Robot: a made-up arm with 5 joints.
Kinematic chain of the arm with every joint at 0, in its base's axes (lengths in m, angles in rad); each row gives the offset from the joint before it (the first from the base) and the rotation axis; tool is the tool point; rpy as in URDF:
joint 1: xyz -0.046 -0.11 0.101 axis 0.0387 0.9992 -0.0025
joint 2: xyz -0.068 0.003 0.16 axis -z
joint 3: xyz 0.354 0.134 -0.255 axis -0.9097 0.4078 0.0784
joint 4: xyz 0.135 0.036 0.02 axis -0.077 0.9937 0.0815
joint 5: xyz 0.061 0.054 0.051 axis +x
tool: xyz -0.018 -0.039 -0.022 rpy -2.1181 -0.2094 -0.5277
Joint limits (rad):
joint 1: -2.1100..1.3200
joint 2: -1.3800..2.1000
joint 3: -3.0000..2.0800
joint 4: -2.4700..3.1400
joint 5: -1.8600..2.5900
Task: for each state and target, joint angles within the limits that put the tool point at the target. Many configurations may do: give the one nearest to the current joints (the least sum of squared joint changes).
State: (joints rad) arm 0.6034 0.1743 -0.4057 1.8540 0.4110
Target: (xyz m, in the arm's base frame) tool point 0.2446 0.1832 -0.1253
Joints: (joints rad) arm 0.5030 -0.2048 -0.4920 1.9461 0.4844
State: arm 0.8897 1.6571 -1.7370 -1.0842 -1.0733
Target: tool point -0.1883 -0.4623 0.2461
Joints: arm 0.9854 1.9434 -1.6554 -0.9072 -0.9670
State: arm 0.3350 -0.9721 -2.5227 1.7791 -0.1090
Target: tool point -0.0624 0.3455 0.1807
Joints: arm 1.0842 -1.3800 -1.7807 2.0256 0.2955
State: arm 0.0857 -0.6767 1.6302 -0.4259 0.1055
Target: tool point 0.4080 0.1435 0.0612
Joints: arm -0.3478 -0.1486 1.2054 -0.0827 -0.1272
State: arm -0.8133 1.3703 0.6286 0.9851 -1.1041
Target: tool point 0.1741 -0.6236 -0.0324
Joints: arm -0.3939 1.4459 0.9667 1.2476 -0.9274
